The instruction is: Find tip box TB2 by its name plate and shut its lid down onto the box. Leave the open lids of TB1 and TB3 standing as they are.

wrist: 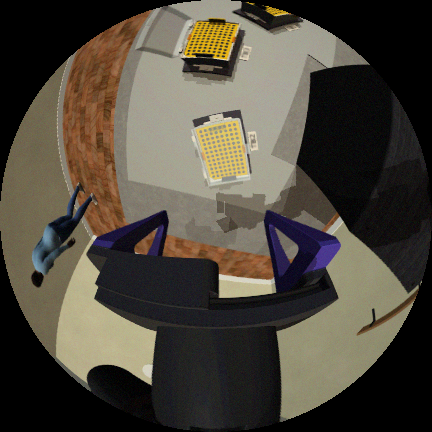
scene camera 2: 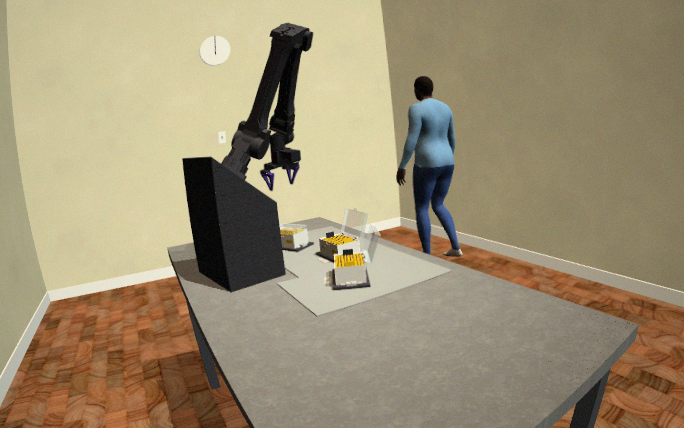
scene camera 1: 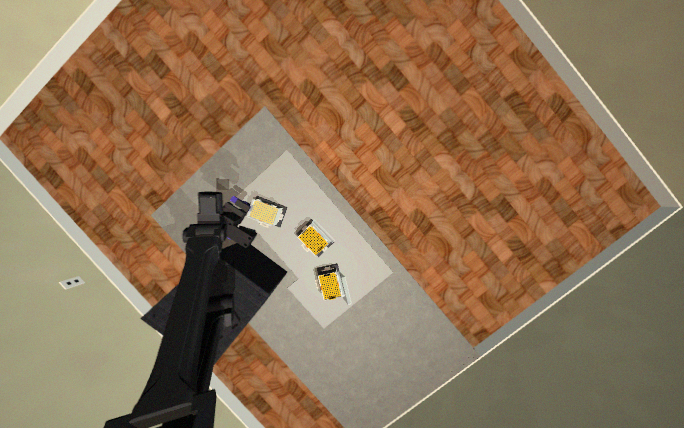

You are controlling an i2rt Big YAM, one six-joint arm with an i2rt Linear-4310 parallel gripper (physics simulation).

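Where they show: gripper, between the fingertips: (wrist: 215,215) (scene camera 2: 281,187) (scene camera 1: 242,213); arm's base, origin of its link: (scene camera 2: 229,176).
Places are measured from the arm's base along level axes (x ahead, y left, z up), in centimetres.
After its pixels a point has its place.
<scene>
Tip box TB2 (scene camera 1: 265,210) {x 24.3, y 26.5, z -24.9 cm} (scene camera 2: 294,238) {x 23.0, y 19.7, z -28.0 cm} (wrist: 223,150) {x 22.5, y 25.8, z -24.8 cm} has its name plate (wrist: 253,141) {x 16.8, y 22.6, z -32.4 cm} beside it in the wrist view. Its clear lid lies down flat over the yellow tip rack. The middle box, TB3 (scene camera 1: 312,240) {x 34.3, y 3.9, z -26.9 cm} (scene camera 2: 338,248) (wrist: 212,42) {x 33.7, y 5.2, z -26.9 cm}, has its clear lid (scene camera 1: 325,231) {x 43.2, y 4.9, z -18.4 cm} (scene camera 2: 355,220) {x 42.0, y 5.8, z -21.6 cm} (wrist: 162,32) standing open. TB1 (scene camera 1: 330,285) (scene camera 2: 350,275) (wrist: 270,11) also has an open lid (scene camera 1: 345,288) {x 37.4, y -19.7, z -18.1 cm} (scene camera 2: 372,243) {x 33.9, y -26.0, z -20.5 cm}; its plate is too small to read. My gripper (scene camera 1: 236,220) {x 21.9, y 27.6, z -9.8 cm} (scene camera 2: 281,186) {x 21.9, y 27.6, z -9.8 cm} (wrist: 215,215) {x 21.9, y 27.6, z -9.8 cm} is open and empty, well above the table near TB2.
The boxes stand on a light mat (scene camera 1: 363,262) {x 48.0, y -18.7, z -32.6 cm} (scene camera 2: 322,302) {x 17.0, y -30.2, z -32.6 cm} (wrist: 165,150) {x 35.2, y 33.1, z -32.6 cm} on the grey table (scene camera 1: 383,343) {x 34.7, y -59.3, z -32.9 cm} (scene camera 2: 428,353) {x 27.3, y -66.2, z -32.9 cm}. A tall black pedestal (scene camera 1: 257,267) {x 9.7, y 7.2, z -19.7 cm} (scene camera 2: 237,227) {x 0.0, y -8.5, z -14.2 cm} (wrist: 345,135) {x 8.4, y 10.6, z -18.2 cm} stands beside the mat. A person (scene camera 2: 432,136) (wrist: 52,237) stands beyond the table.
</scene>
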